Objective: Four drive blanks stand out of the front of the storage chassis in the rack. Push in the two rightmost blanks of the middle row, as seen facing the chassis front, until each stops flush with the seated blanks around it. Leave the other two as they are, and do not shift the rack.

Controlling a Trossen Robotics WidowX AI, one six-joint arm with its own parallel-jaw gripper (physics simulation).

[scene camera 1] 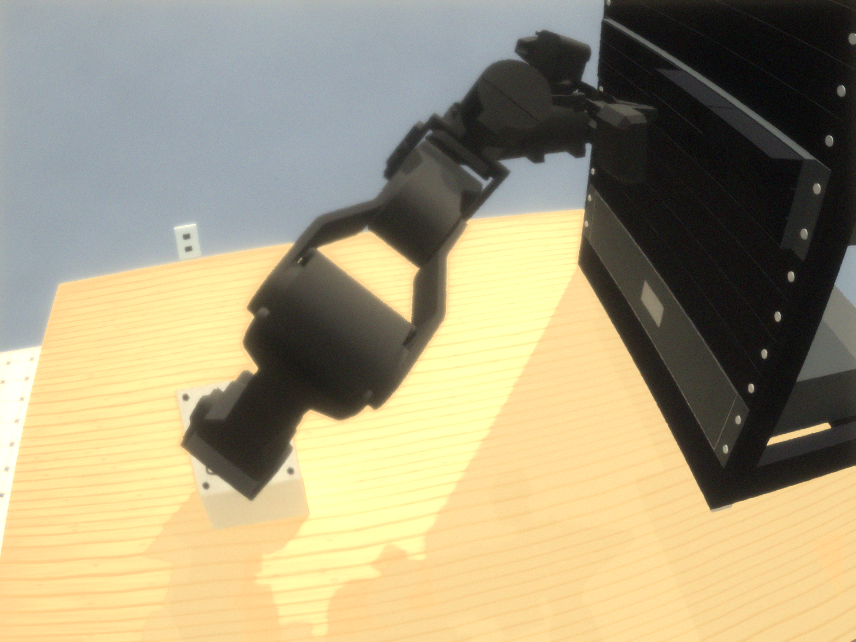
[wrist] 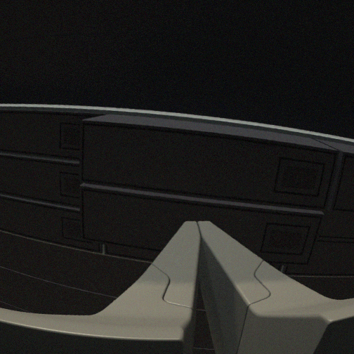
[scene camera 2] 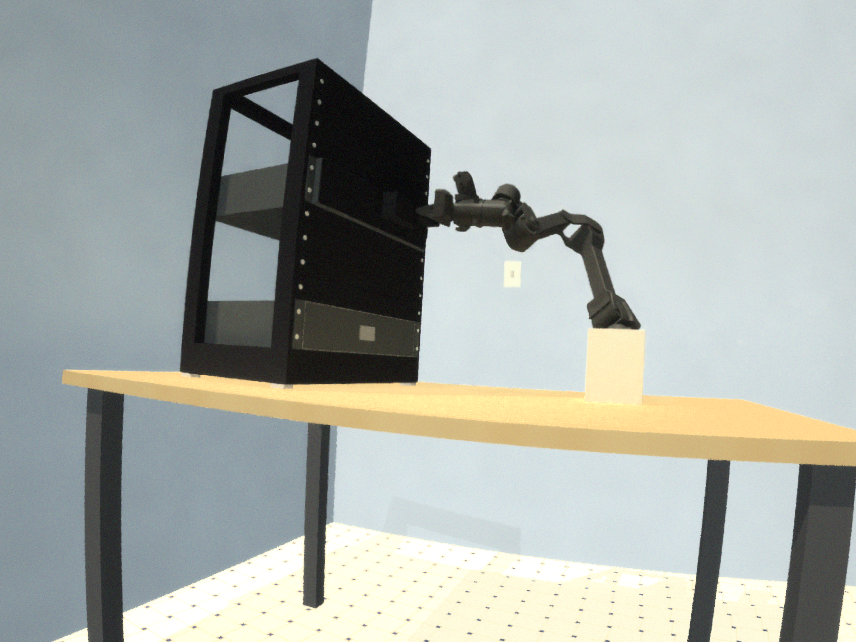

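Where they show: gripper, fingertip midpoint: (scene camera 1: 655, 113) (scene camera 2: 416, 210); arm's base, origin of the base link: (scene camera 1: 234, 443) (scene camera 2: 617, 353).
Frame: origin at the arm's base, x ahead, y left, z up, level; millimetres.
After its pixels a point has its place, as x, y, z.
The black storage chassis (scene camera 1: 807, 200) @(498, -103, 291) (scene camera 2: 317, 181) @(502, 343, 282) sits in the rack (scene camera 1: 726, 483) @(504, -131, -43) (scene camera 2: 282, 276) @(539, 372, 100). In the wrist view, two wide dark blanks stand out near the centre, one above the other: an upper blank (wrist: 200, 162) and a lower blank (wrist: 145, 215). Seated blanks show left of them and part of one below. More panels show at the right edge; their depth is hard to tell. My gripper (scene camera 1: 649, 110) @(432, 70, 294) (scene camera 2: 419, 212) @(432, 70, 294) (wrist: 196, 232) is shut and empty. Its tips overlap the lower blank's lower part in the wrist view; contact cannot be told. Deep shadow hides the other blanks in the scene views.
A grey panel with a pale label (scene camera 1: 691, 366) @(501, 1, 17) (scene camera 2: 331, 328) @(508, 251, 18) fills the rack's bottom. The rack stands on the wooden table (scene camera 1: 484, 552) @(235, -107, -97) (scene camera 2: 484, 421) @(102, 527, -98). The arm's pale base block (scene camera 1: 255, 507) @(8, -32, -68) (scene camera 2: 613, 366) @(3, 44, -26) stands in front of it. Walls rise behind.
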